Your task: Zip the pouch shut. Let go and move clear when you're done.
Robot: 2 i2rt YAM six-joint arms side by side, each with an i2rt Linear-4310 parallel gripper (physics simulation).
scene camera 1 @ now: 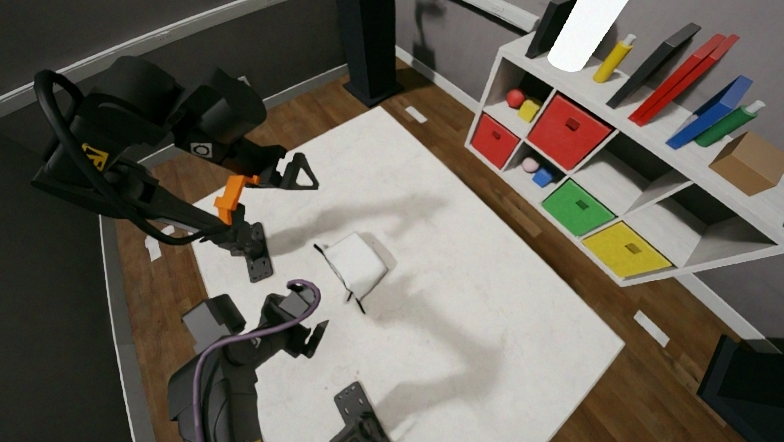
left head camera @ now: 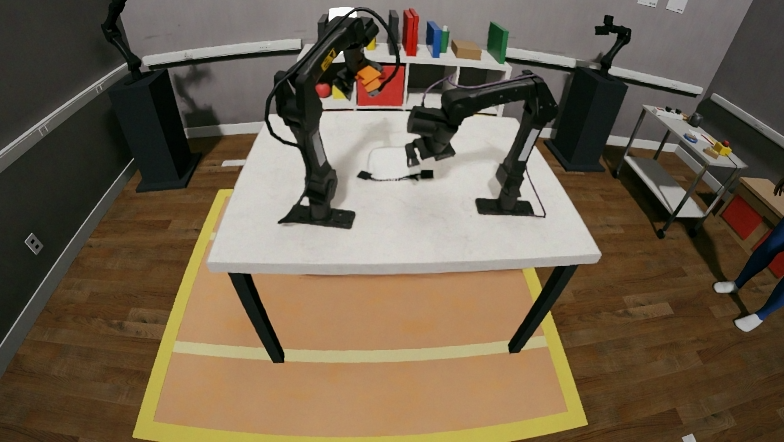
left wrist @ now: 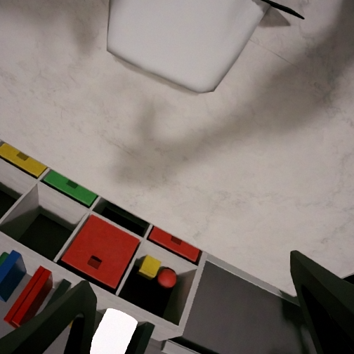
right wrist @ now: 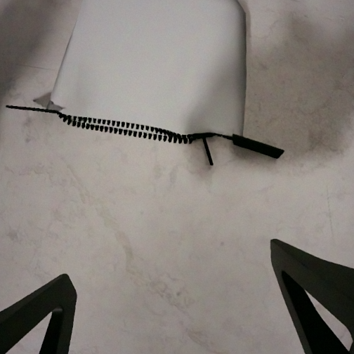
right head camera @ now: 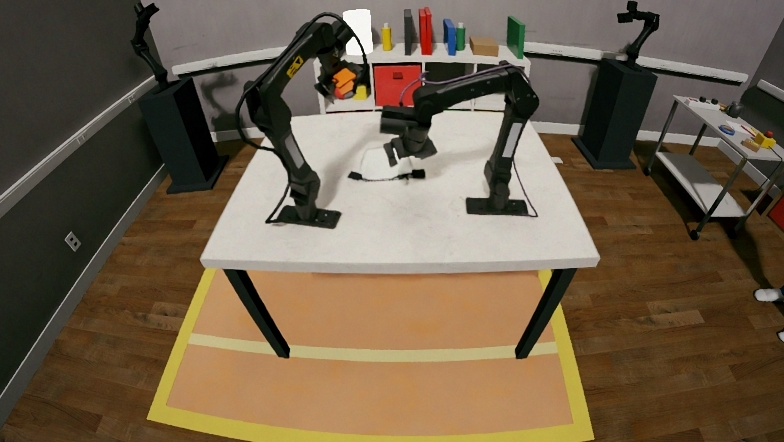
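The white pouch (left head camera: 382, 160) (right head camera: 374, 163) (scene camera 1: 354, 263) (left wrist: 180, 40) (right wrist: 155, 60) lies flat on the table. In the right wrist view, its black zipper (right wrist: 120, 128) runs along the lower edge, with two separate rows of teeth. The pull tab (right wrist: 208, 152) hangs at the slider near the right end, beside a wide black end tab (right wrist: 258, 146). My right gripper (scene camera 1: 318, 337) (right wrist: 168, 268) is open and empty, above the table on the pouch's zipper side. My left gripper (scene camera 1: 299, 167) (left wrist: 186, 277) is open and empty, raised high and away from the pouch.
The white table (left head camera: 406, 241) (right head camera: 406, 241) bears both arm bases. A white shelf unit (scene camera 1: 620, 281) with coloured bins stands beyond the table's far edge. A grey cart (left head camera: 667, 186) stands at the right in the left head camera.
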